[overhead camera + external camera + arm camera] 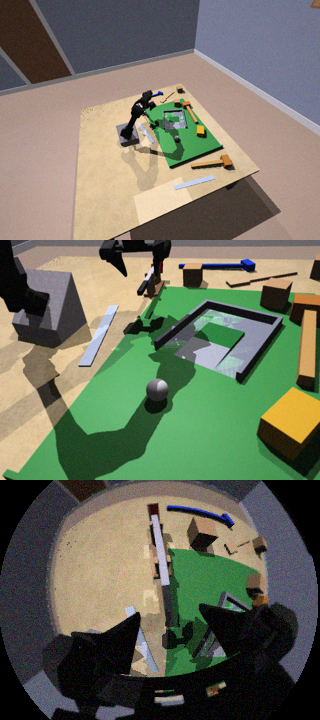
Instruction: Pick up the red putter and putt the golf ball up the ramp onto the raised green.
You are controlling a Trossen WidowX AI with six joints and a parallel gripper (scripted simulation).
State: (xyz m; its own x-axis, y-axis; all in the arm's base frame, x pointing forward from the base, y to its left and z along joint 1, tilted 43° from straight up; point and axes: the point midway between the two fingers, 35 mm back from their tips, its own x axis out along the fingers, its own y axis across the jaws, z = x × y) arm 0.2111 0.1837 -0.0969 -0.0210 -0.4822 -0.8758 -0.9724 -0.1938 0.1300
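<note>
Right now the red putter is 110 mm to the left of my gripper tip, 40 mm below it and 30 mm behind it. Round my gripper tip: blue putter: 360 mm to the left, 130 mm ahead, 80 mm below; green mat: 270 mm ahead, 190 mm to the right, 100 mm below; wooden stand: 130 mm to the left, 60 mm below, 30 mm behind.
</note>
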